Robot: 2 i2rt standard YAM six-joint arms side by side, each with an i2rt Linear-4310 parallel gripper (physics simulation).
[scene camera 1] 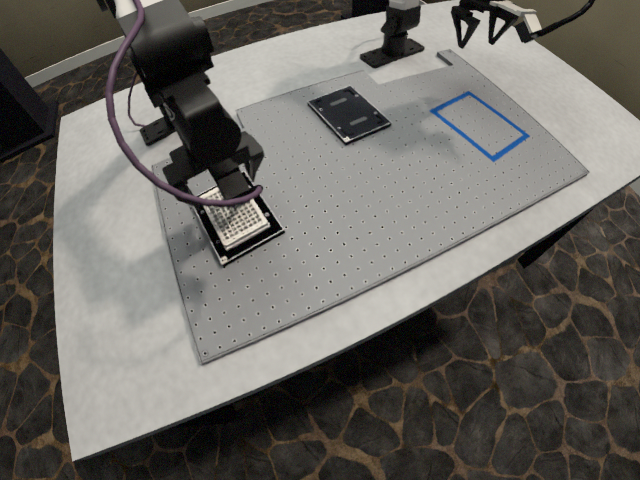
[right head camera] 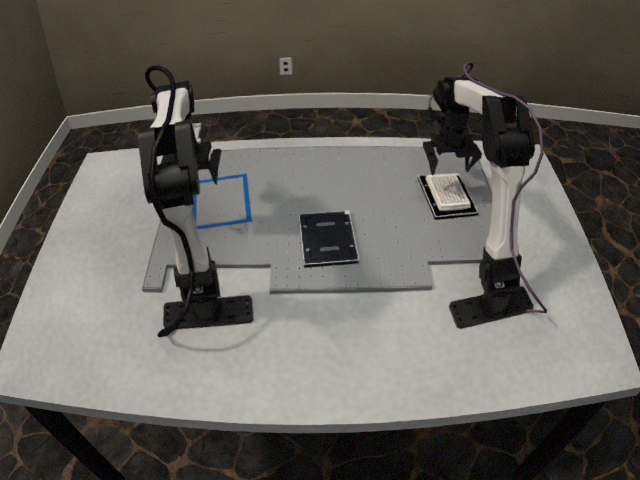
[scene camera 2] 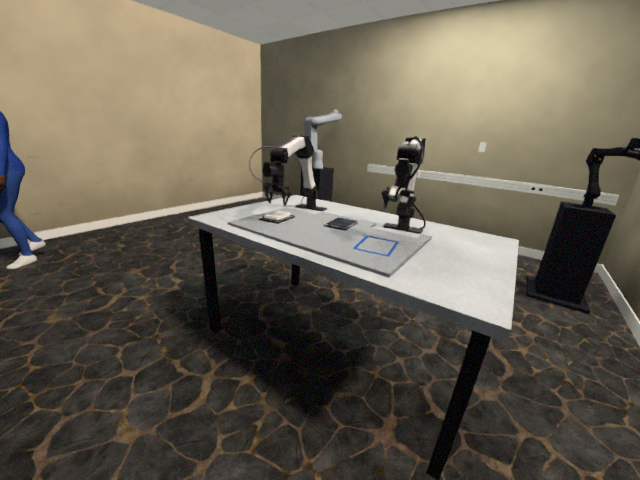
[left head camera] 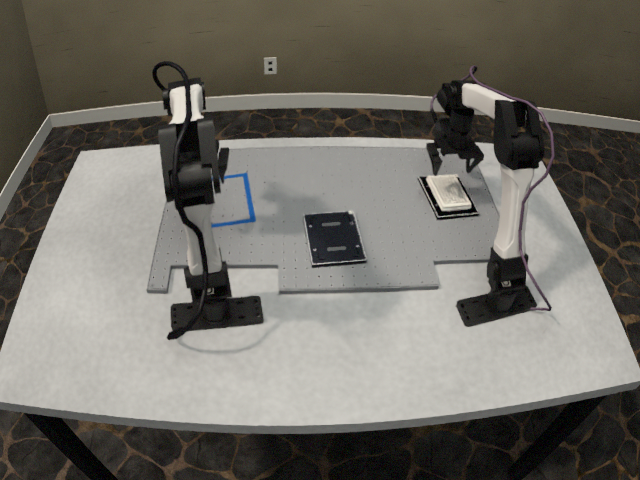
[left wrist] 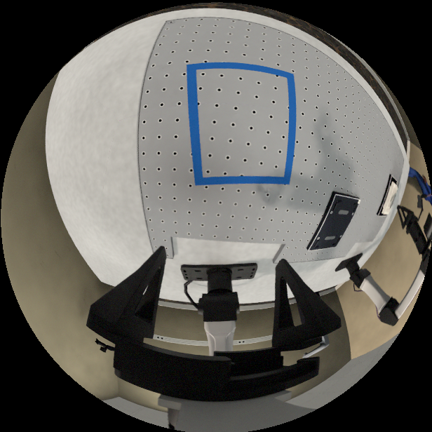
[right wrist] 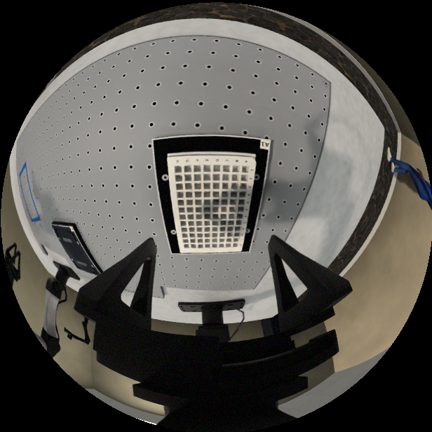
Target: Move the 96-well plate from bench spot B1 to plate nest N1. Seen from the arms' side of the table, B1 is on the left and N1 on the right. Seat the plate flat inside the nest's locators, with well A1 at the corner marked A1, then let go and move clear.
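Frame: origin at the left arm's base, x up, y right, z ahead, level; centimetres.
Where they show: left gripper, fingertip midpoint: (scene camera 1: 476, 45) (scene camera 2: 395, 211); right gripper, fingertip midpoint: (right head camera: 449, 172) (scene camera 2: 277, 204) (left head camera: 451, 173); left arm's base, link origin: (scene camera 1: 392, 53) (right head camera: 207, 314) (scene camera 2: 402, 229) (left head camera: 215, 315); right arm's base, link origin: (right head camera: 492, 308) (scene camera 2: 311, 208) (left head camera: 497, 306).
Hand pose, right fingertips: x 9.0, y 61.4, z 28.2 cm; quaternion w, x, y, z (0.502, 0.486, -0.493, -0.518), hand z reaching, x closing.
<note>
Each offset is from my right fingertips to the top centre of the thing. Level surfaces: height alone.
The white 96-well plate {dz -0.6, dx -5.1, dy +0.1 cm} (left head camera: 448, 192) (right head camera: 448, 192) (scene camera 1: 237, 219) (scene camera 2: 278, 215) (right wrist: 210, 205) lies on the black nest N1 {dz -0.6, dx -6.1, dy +0.1 cm} (left head camera: 454, 213) (right wrist: 210, 144) and looks level. Its lettered A corner is at the nest's A1 label (right wrist: 265, 144) in the right wrist view. Whether it is fully down inside the locators is hard to tell. My right gripper (left head camera: 452, 170) (right head camera: 450, 170) (right wrist: 211, 242) is open above the plate, apart from it. My left gripper (scene camera 1: 476, 44) (left wrist: 224, 258) is open and empty, raised near B1, the blue outline (left head camera: 249, 198) (scene camera 1: 498, 114) (left wrist: 195, 125), which holds no plate.
A second black nest {dz -11.3, dx -6.1, dy -32.9 cm} (left head camera: 338, 237) (right head camera: 329, 237) (scene camera 1: 348, 113) without a plate lies near the middle of the perforated grey board {dx -7.7 cm} (left head camera: 356, 279) (scene camera 1: 361, 232). A purple cable (left head camera: 549, 139) (scene camera 1: 116, 124) loops along the right arm. A person in blue (scene camera 2: 12, 180) is at the far left of scene camera 2.
</note>
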